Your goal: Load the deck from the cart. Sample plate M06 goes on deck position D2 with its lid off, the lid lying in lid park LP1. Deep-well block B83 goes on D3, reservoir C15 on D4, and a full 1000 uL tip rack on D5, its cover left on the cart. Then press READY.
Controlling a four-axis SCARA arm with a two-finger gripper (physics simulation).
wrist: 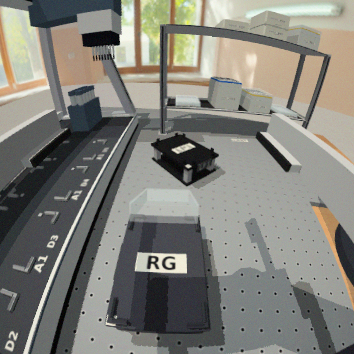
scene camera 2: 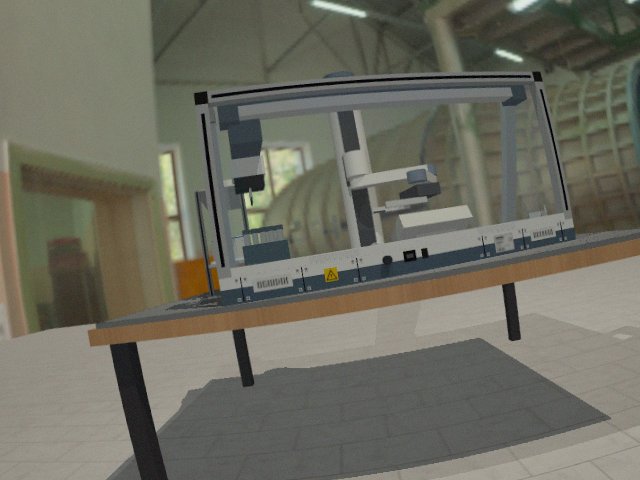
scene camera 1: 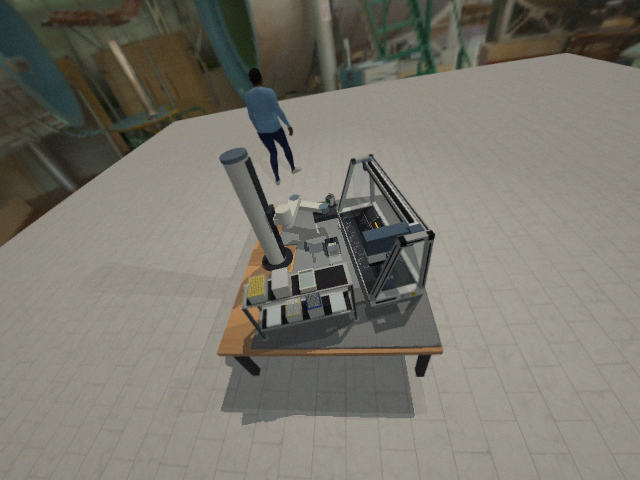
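Note:
My gripper (scene camera 2: 403, 205) (wrist: 162, 118) is open and empty, its fingers wide apart above the bench. Below it, the dark RG stand (wrist: 159, 295) is bare. Lid park LP1 (wrist: 200, 148) (scene camera 1: 331, 248) holds no lid. Deck positions D3 and D4 show bare corner brackets in the wrist view; D2 is partly cut off. On the cart (wrist: 163, 75) (scene camera 1: 354, 304), the upper shelf bears a yellow-topped rack (scene camera 1: 256, 287), a tall pale box (scene camera 1: 280, 282) and a pale-topped item (scene camera 1: 307, 279). Below are a blue-rimmed block (wrist: 225, 93) (scene camera 1: 313, 301) and a yellow-rimmed box (wrist: 256, 101) (scene camera 1: 293, 308). Their labels are unreadable.
The framed deck machine (scene camera 1: 385, 180) (scene camera 2: 361, 85) stands beside the arm column (scene camera 1: 253, 211). Its pipetting head (wrist: 99, 30) hangs over the far deck end, above a blue tube holder (wrist: 85, 114) (scene camera 2: 266, 252). A small device (scene camera 1: 330, 199) stands at the table's back. A person (scene camera 1: 266, 111) stands beyond the table.

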